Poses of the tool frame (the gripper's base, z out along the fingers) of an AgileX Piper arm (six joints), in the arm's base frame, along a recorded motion.
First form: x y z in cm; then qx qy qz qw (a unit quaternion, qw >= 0).
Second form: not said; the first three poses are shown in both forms.
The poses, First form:
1: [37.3 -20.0 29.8 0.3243 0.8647 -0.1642 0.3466]
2: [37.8 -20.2 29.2 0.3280 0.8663 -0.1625 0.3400]
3: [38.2 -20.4 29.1 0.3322 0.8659 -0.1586 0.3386]
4: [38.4 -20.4 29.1 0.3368 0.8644 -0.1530 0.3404]
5: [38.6 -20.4 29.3 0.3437 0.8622 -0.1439 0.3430]
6: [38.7 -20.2 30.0 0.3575 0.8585 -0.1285 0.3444]
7: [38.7 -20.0 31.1 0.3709 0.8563 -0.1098 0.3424]
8: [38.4 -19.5 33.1 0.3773 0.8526 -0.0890 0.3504]
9: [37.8 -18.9 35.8 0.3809 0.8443 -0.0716 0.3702]
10: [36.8 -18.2 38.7 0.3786 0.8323 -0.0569 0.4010]
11: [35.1 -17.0 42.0 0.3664 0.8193 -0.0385 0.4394]
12: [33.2 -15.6 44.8 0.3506 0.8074 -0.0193 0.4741]
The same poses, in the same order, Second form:
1: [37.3 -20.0 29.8 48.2 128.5 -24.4]
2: [37.8 -20.2 29.2 48.9 129.2 -24.2]
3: [38.2 -20.4 29.1 49.6 129.2 -23.7]
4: [38.4 -20.4 29.1 50.2 128.9 -22.8]
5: [38.6 -20.4 29.3 51.2 128.4 -21.4]
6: [38.7 -20.2 30.0 53.2 127.8 -19.1]
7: [38.7 -20.0 31.1 55.2 127.5 -16.4]
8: [38.4 -19.5 33.1 56.0 126.5 -13.2]
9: [37.8 -18.9 35.8 56.0 124.1 -10.5]
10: [36.8 -18.2 38.7 54.8 120.6 -8.2]
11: [35.1 -17.0 42.0 52.2 116.6 -5.5]
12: [33.2 -15.6 44.8 49.1 113.2 -2.7]
